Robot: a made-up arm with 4 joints.
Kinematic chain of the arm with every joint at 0, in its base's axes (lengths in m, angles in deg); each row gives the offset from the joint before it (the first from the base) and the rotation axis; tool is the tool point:
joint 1: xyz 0 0 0.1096 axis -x
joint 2: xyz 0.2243 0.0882 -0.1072 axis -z
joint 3: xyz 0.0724 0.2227 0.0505 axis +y
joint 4: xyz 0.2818 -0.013 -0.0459 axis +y
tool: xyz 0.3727 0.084 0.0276
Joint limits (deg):
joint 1: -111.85..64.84
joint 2: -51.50..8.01
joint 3: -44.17..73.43
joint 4: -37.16..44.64
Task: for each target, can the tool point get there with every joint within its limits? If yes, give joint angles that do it. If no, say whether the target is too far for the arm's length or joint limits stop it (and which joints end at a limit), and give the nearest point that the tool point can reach.
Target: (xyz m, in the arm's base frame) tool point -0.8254 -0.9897 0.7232
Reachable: no: too far | nearest point 0.2032 -0.6096 0.4875 | short by 1.122 m
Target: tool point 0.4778 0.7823 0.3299
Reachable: yes | joints -65.44 -24.38 44.81 22.11
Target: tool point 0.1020 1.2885 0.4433
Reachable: no: too far | nearest point 0.2126 0.8246 0.3232 | short by 0.492 m
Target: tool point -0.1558 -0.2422 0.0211
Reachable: no: joint limits stop it (at a limit: joint 1, joint 2, joint 3, joint 4) | nearest point -0.0319 -0.5159 -0.3956 | short by 0.514 m
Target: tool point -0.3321 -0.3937 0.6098
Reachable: no: joint limits stop it (at a limit: joint 2, joint 3, joint 4) | nearest point 0.2032 -0.4436 0.6732 | short by 0.541 m
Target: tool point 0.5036 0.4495 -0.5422
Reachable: yes | joints 25.24 -38.41 47.20 -26.92
